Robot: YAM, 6 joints.
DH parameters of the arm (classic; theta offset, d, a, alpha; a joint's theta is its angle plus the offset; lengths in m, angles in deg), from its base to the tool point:
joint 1: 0 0.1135 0.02 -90
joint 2: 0 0 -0.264 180
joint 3: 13.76 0 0.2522 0
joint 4: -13.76 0 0.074 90
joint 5: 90 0 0 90
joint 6: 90 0.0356 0 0
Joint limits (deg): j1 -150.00..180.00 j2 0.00..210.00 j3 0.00..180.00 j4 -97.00..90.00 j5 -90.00..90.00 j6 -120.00..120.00
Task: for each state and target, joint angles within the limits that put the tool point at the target. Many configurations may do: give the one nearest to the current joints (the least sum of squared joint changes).
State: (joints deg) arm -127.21 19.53 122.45 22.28 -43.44 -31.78
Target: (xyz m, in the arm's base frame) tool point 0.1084 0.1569 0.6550
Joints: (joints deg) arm -117.97 45.69 123.86 21.13 -38.46 -31.78
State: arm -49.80 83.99 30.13 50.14 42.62 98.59
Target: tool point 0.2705 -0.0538 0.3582
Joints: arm -6.72 72.04 45.79 54.35 37.74 98.59
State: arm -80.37 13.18 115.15 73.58 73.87 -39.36
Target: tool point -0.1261 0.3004 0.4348
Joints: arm -73.42 8.72 86.91 80.33 80.50 -39.36
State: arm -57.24 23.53 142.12 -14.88 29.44 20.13
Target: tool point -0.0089 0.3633 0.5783
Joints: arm -90.88 35.88 147.21 -8.18 24.05 20.13
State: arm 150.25 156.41 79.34 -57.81 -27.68 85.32
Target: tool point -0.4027 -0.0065 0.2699
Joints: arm 178.26 111.82 100.45 -60.65 -31.69 85.32
